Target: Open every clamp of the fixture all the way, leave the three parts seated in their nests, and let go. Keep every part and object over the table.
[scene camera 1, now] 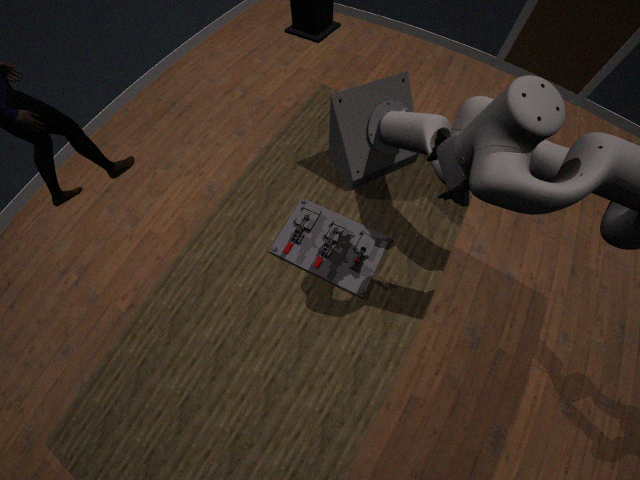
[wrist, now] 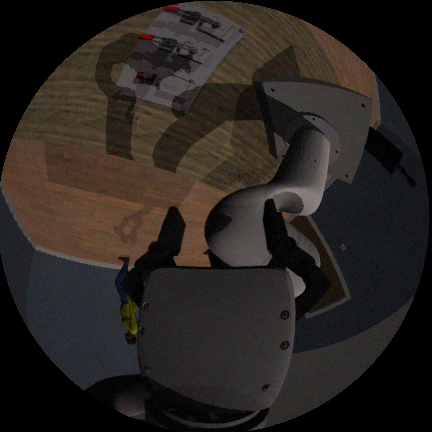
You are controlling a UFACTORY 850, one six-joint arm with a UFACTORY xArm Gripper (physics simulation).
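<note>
The fixture plate (scene camera 1: 347, 280) (wrist: 212, 67) carries three clamps in a row. The left clamp (scene camera 1: 297, 236) (wrist: 197, 19) and the middle clamp (scene camera 1: 326, 249) (wrist: 172, 46) have red handles stretched out toward the plate's front edge. The right clamp (scene camera 1: 360, 256) (wrist: 149, 78) shows a short, foreshortened red handle that looks raised. Pale parts (scene camera 1: 308, 219) (scene camera 1: 336, 232) (scene camera 1: 364, 241) lie by the clamp heads; their exact seating is too small and dark to tell. My gripper (scene camera 1: 438, 167) (wrist: 220, 211) is open and empty, high up and to the right of the fixture.
The fixture lies on the greenish-brown wooden surface (scene camera 1: 232, 335). The grey wedge-shaped robot mount (scene camera 1: 369, 129) (wrist: 345, 115) stands behind it. The arm's links (scene camera 1: 516, 160) extend to the right, and their shadows cross the surface and part of the plate. A person (scene camera 1: 41, 124) stands at the far left.
</note>
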